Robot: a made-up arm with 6 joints. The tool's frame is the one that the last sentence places. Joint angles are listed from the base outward.
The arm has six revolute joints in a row. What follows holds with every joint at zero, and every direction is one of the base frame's. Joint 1 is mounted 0.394 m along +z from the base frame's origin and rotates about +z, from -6.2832 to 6.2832 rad. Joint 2 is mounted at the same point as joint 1 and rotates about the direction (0, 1, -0.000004), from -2.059 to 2.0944 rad. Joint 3 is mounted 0.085 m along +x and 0.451 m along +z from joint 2 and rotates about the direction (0, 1, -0.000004), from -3.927 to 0.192 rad. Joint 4 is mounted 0.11 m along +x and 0.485 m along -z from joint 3 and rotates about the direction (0, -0.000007, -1), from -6.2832 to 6.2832 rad. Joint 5 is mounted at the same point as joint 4 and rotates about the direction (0, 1, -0.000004), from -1.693 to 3.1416 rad. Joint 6 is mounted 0.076 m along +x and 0.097 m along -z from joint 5 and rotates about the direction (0, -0.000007, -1), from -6.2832 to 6.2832 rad. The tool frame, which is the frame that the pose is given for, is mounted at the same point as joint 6; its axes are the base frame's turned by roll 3.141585, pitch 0 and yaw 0 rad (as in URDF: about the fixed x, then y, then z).
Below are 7 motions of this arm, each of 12 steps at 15 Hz.
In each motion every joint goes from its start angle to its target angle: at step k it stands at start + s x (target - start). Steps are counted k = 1, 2, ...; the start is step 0. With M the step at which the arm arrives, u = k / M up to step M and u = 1 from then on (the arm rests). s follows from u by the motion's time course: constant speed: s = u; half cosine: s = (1 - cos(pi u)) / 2; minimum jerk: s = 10 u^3 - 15 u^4 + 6 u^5.
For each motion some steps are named. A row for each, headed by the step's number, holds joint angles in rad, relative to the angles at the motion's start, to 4 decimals.
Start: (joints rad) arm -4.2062 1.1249 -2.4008 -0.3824 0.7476 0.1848
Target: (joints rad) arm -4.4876 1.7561 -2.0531 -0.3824 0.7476 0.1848
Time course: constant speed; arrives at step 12
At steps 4, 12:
4: -0.0938 0.2104 0.1159 0.0000 0.0000 0.0000
12: -0.2814 0.6312 0.3477 0.0000 0.0000 0.0000

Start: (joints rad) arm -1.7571 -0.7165 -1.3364 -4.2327 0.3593 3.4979
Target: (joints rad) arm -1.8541 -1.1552 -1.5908 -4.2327 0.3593 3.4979
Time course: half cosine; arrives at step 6
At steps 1, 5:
1: -0.0065 -0.0294 -0.0170 0.0000 0.0000 0.0000
5: -0.0905 -0.4093 -0.2374 0.0000 0.0000 0.0000

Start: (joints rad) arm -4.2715 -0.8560 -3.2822 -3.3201 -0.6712 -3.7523
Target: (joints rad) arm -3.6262 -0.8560 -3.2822 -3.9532 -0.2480 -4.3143
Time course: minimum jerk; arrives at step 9
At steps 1, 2, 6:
1: 0.0074 0.0000 0.0000 -0.0073 0.0049 -0.0065
2: 0.0493 0.0000 0.0000 -0.0484 0.0323 -0.0429
6: 0.5099 0.0000 0.0000 -0.5002 0.3344 -0.4440

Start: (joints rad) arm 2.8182 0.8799 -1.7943 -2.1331 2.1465 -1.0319
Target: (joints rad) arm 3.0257 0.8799 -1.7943 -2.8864 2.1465 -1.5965
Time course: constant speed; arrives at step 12
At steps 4, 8, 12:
4: 0.0692 0.0000 0.0000 -0.2511 0.0000 -0.1882
8: 0.1383 0.0000 0.0000 -0.5022 0.0000 -0.3764
12: 0.2075 0.0000 0.0000 -0.7533 0.0000 -0.5646

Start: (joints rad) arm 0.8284 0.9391 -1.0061 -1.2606 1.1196 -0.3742
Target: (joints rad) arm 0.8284 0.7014 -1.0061 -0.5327 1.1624 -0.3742
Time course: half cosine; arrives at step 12
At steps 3, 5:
3: 0.0000 -0.0348 0.0000 0.1066 0.0063 0.0000
5: 0.0000 -0.0881 0.0000 0.2698 0.0159 0.0000

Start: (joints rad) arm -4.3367 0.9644 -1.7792 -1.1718 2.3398 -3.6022
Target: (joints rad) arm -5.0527 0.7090 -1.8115 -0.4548 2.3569 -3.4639
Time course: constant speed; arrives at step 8
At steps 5, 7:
5: -0.4475 -0.1596 -0.0202 0.4481 0.0107 0.0864
7: -0.6265 -0.2235 -0.0283 0.6274 0.0150 0.1210

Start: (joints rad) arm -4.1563 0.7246 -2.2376 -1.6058 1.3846 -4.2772
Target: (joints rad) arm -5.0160 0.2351 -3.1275 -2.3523 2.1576 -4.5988
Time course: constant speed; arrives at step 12
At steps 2, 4, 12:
2: -0.1433 -0.0816 -0.1483 -0.1244 0.1288 -0.0536
4: -0.2866 -0.1632 -0.2966 -0.2488 0.2577 -0.1072
12: -0.8597 -0.4895 -0.8899 -0.7465 0.7730 -0.3216

